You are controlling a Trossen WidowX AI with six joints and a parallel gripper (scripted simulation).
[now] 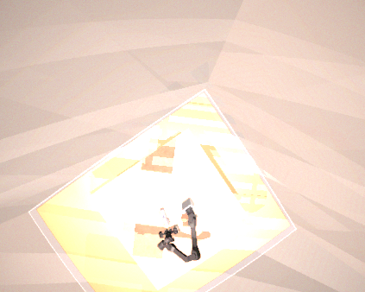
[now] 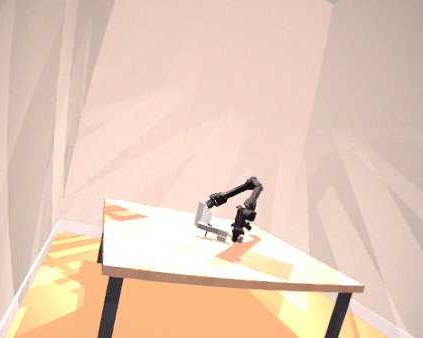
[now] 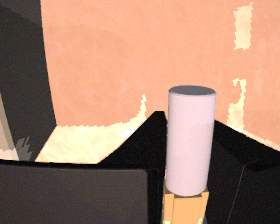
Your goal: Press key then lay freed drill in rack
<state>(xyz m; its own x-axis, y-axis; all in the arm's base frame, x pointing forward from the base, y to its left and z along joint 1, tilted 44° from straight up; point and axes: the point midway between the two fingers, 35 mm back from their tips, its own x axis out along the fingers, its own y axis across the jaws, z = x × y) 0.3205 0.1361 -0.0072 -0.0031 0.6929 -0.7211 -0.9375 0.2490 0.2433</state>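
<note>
My gripper tip is 10 mm past the drill, 40 mm to the left of it and 40 mm below it.
</note>
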